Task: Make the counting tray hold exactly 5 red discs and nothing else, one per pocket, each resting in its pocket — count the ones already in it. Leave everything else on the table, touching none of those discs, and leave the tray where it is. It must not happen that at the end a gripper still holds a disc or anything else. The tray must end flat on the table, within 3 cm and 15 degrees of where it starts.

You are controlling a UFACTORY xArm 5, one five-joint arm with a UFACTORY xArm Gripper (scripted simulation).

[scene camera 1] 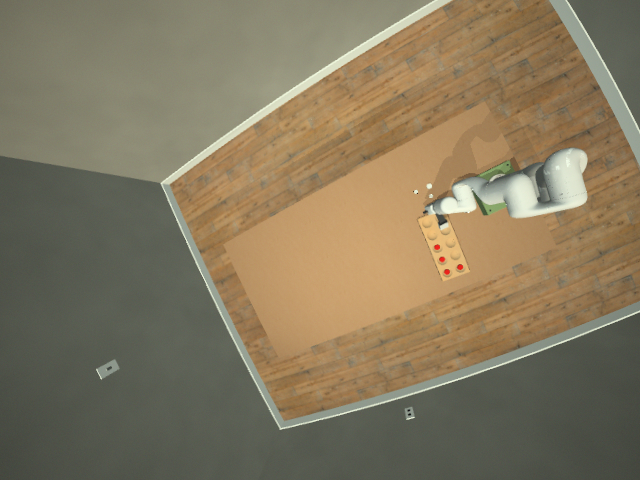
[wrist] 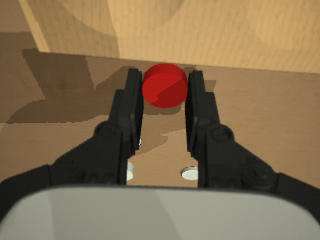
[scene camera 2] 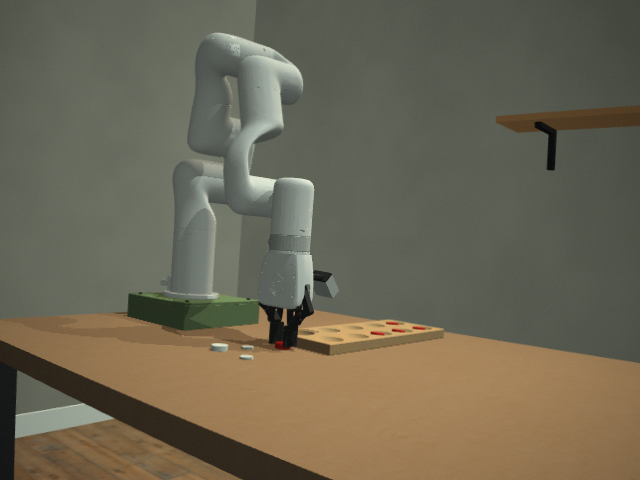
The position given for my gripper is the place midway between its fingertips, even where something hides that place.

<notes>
In view: my gripper (scene camera 2: 282,345) and a red disc (wrist: 165,85).
My gripper shows as well in the wrist view (wrist: 164,88).
</notes>
